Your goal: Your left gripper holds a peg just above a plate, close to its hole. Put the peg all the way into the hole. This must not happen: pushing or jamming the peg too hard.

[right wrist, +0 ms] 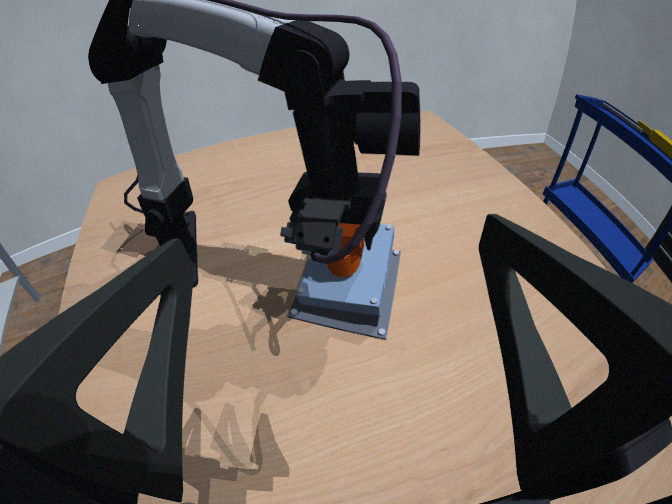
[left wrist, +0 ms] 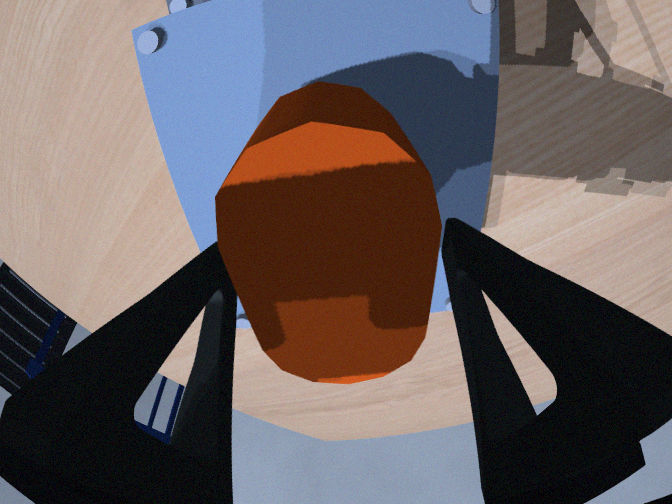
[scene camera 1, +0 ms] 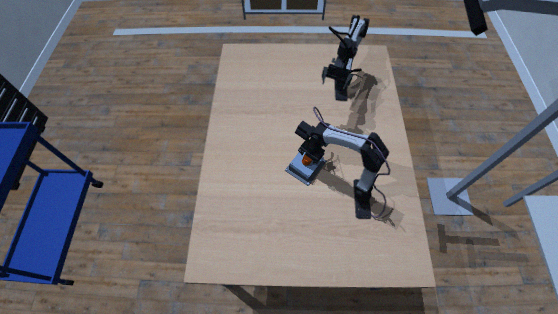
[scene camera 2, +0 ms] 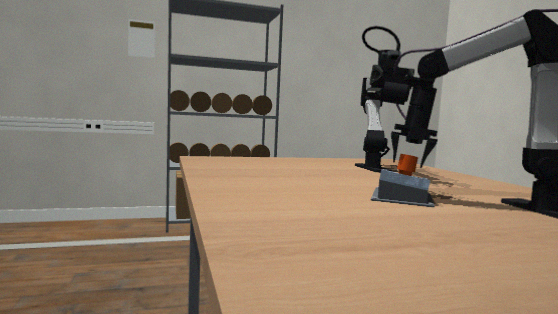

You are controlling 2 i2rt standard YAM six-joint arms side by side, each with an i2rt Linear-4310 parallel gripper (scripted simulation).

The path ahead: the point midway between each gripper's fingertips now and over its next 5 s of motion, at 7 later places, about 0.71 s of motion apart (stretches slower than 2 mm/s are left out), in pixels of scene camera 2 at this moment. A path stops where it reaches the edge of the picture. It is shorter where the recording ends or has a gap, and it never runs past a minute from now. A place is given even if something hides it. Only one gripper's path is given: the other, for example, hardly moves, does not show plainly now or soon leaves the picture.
My left gripper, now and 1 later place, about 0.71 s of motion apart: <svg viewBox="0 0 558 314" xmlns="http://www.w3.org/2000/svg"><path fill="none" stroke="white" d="M407 165L408 150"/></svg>
